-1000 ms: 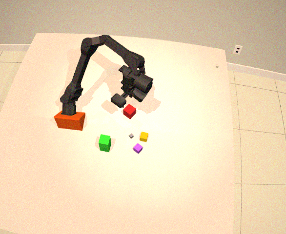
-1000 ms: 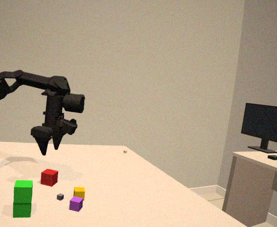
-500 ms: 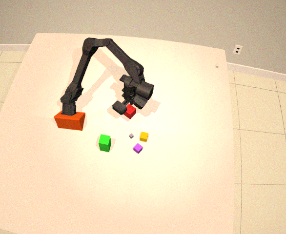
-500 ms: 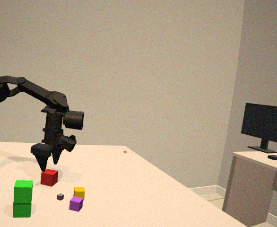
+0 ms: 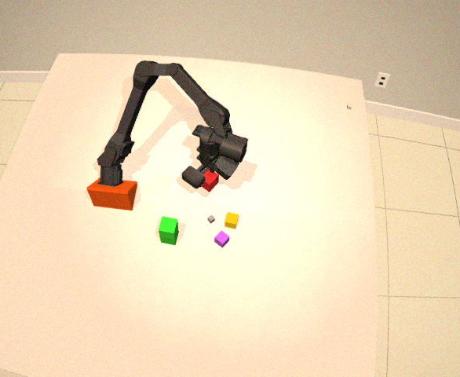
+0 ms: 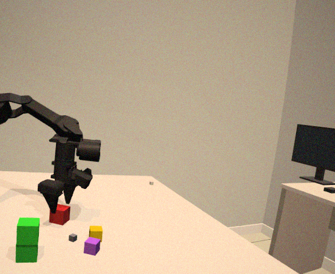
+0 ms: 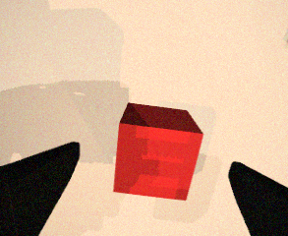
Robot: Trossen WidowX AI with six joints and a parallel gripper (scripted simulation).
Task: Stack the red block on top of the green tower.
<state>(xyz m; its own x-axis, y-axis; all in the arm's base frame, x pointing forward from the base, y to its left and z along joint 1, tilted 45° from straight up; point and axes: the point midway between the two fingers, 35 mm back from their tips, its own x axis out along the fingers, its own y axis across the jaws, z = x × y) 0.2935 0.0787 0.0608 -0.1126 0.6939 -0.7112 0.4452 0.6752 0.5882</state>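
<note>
The red block lies 2 cm below my gripper tip. Also, from my gripper tip: yellow block 12 cm to the right, 9 cm ahead, 3 cm below; then purple block 18 cm to the right, 8 cm ahead, 3 cm below; then small grey cube 12 cm to the right, 3 cm below, 3 cm ahead.
</note>
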